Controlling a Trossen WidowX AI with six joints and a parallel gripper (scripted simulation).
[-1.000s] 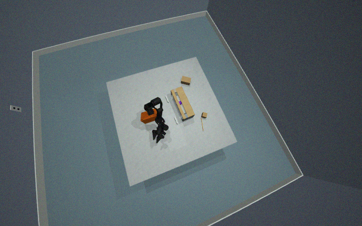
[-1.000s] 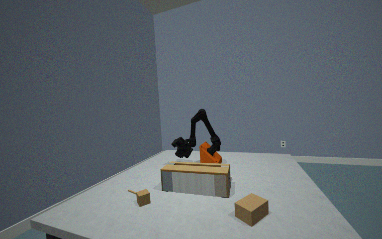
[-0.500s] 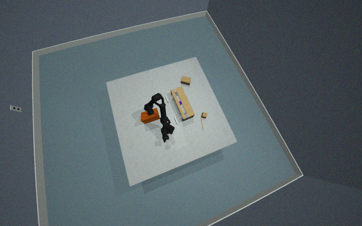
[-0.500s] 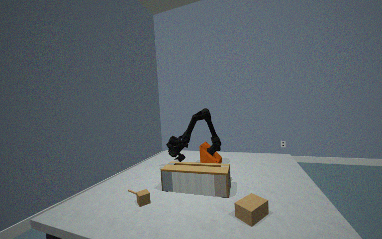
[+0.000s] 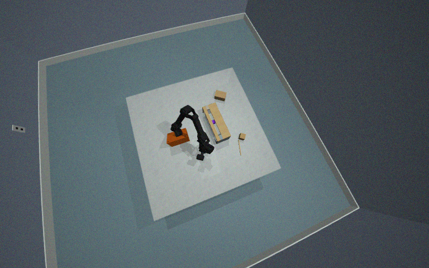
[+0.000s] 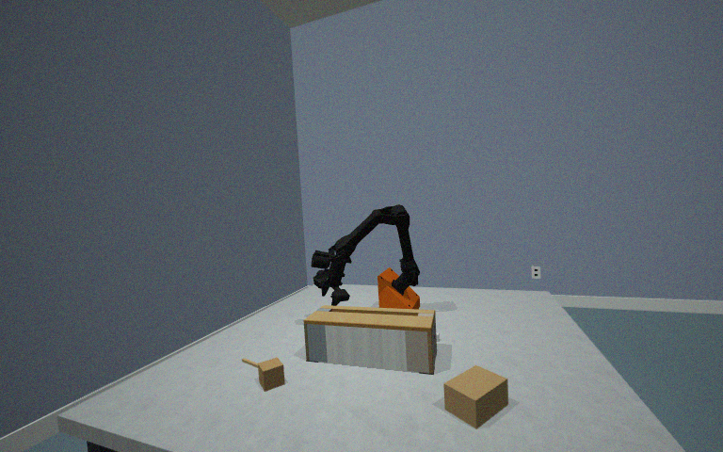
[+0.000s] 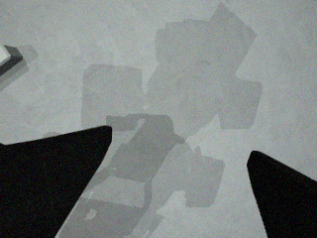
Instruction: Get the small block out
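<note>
Right now the box is 220 mm ahead of my gripper tip, 240 mm to the left of it and 20 mm below it. From my gripper tip the other things lie so: purple block: 240 mm ahead, 250 mm to the left.
</note>
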